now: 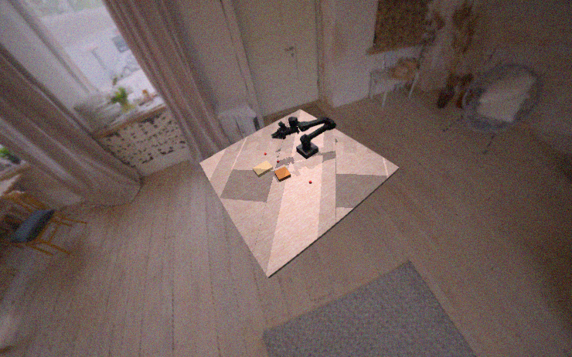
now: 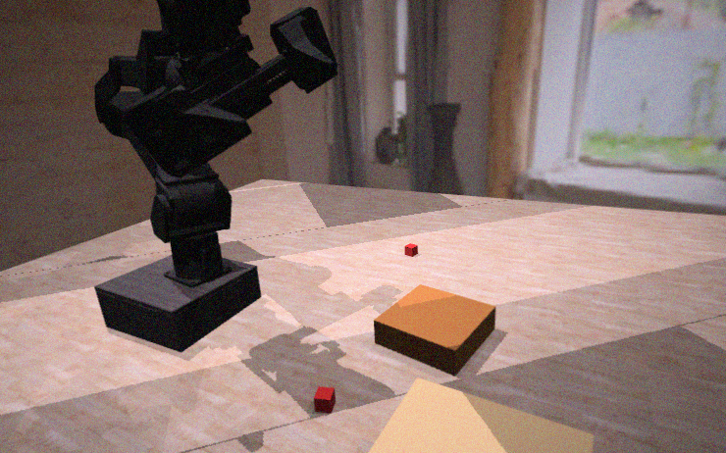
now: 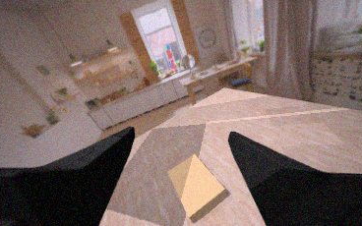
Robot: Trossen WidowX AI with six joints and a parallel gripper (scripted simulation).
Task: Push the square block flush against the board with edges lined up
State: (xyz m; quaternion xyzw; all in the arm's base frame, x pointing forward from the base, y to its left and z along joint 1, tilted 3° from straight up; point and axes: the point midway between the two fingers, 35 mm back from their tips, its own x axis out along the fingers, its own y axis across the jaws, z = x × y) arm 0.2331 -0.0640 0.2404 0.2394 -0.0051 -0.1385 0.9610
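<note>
The orange square block is 27 cm below my gripper tip, 16 cm to the left of it and 3 cm ahead of it. The rest, counted from my gripper tip: board (27 cm below, 15 cm ahead, 1 cm to the left).
</note>
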